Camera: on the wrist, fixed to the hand. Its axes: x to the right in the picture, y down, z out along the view.
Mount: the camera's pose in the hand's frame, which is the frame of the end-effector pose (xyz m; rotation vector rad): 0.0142 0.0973 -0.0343 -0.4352 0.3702 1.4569
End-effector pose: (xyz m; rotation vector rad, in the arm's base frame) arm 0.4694 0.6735 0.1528 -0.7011 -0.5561 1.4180
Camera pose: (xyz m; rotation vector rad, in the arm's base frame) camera 0.4285 0.6855 0.0578 -1.8926 0.0533 2.4017
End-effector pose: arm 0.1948 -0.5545 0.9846 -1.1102 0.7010 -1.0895
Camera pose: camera 0.2016 -0.5742 0.8826 -0.4416 1.7036 0.1588
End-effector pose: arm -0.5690 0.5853 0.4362 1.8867 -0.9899 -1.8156
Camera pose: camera -0.5605 0.5001 0.4955 0.6951 -1.1662 -0.6588
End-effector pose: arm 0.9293 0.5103 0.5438 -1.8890 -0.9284 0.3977
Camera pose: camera 1.0019 0.4752 0.4779 -2.6504 0.8248 0.6525
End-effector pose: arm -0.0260 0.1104 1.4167 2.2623 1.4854 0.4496
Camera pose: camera 0.0407 0.0937 1.4950 2.5235 -0.4501 1.4227
